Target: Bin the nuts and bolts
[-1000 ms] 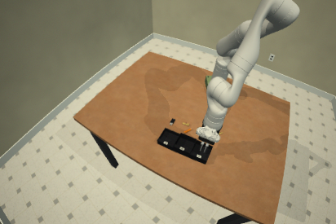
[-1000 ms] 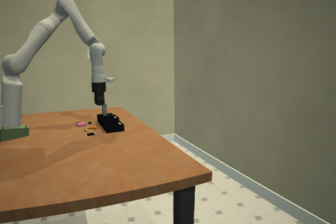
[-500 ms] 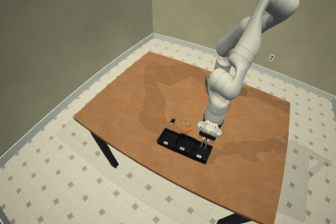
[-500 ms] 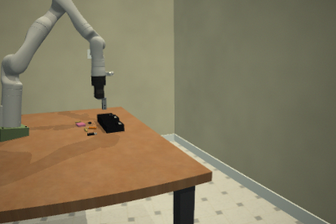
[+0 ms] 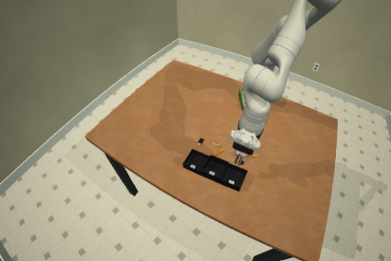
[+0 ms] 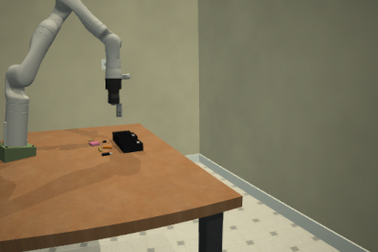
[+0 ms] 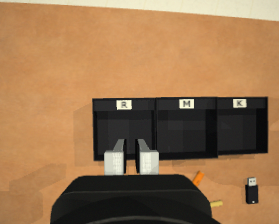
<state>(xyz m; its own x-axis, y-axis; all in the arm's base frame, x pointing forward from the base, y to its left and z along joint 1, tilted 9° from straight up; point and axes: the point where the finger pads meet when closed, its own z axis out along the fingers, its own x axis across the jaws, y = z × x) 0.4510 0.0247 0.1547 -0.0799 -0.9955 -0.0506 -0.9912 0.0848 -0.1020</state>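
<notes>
Right now the dark hex nut is 8 cm behind my hand, 2 cm to the left of it and 13 cm below it. From my hand the other things lie so: pink eraser (13 cm behind, 13 cm below); orange marker (9 cm behind, 10 cm to the right, 13 cm below); black bin tray (1 cm ahead, 8 cm to the right, 11 cm below).
</notes>
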